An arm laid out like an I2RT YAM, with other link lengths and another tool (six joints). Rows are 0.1 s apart.
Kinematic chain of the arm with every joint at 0, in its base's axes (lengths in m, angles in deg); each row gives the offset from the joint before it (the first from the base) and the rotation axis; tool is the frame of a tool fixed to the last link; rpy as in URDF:
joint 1: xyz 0 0 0.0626 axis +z
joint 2: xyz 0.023 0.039 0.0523 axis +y
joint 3: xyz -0.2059 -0.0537 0 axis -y
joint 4: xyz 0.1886 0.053 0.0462 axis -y
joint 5: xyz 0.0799 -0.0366 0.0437 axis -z
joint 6: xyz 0.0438 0 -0.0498 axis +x
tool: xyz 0.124 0.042 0.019 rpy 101.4 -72.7 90
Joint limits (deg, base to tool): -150..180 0..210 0..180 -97..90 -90..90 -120..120
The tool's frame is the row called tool.
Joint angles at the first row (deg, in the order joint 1, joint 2, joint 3, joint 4, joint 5, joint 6):
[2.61 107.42 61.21 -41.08 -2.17 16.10]
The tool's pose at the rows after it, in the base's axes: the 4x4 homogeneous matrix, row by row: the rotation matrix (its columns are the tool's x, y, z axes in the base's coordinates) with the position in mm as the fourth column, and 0 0 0 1 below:
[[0.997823 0.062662 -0.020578 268.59], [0.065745 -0.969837 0.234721 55.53], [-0.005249 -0.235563 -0.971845 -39.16], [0 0 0 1]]
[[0.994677 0.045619 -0.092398 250.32], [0.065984 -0.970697 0.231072 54.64], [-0.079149 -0.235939 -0.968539 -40.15], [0 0 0 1]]
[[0.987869 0.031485 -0.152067 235.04], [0.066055 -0.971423 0.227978 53.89], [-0.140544 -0.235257 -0.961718 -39.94], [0 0 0 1]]
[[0.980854 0.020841 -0.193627 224.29], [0.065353 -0.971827 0.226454 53.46], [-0.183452 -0.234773 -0.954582 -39.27], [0 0 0 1]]
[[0.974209 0.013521 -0.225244 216.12], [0.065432 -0.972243 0.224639 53.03], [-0.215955 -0.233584 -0.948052 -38.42], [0 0 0 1]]
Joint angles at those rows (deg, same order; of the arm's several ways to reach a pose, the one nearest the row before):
[2.61 107.42 61.21 -44.14 -2.22 16.14]
[2.61 107.42 61.21 -48.38 -2.20 16.12]
[2.61 107.42 61.21 -51.92 -2.17 16.10]
[2.61 107.42 61.19 -54.39 -2.20 16.12]
[2.61 107.42 61.19 -56.29 -2.17 16.10]

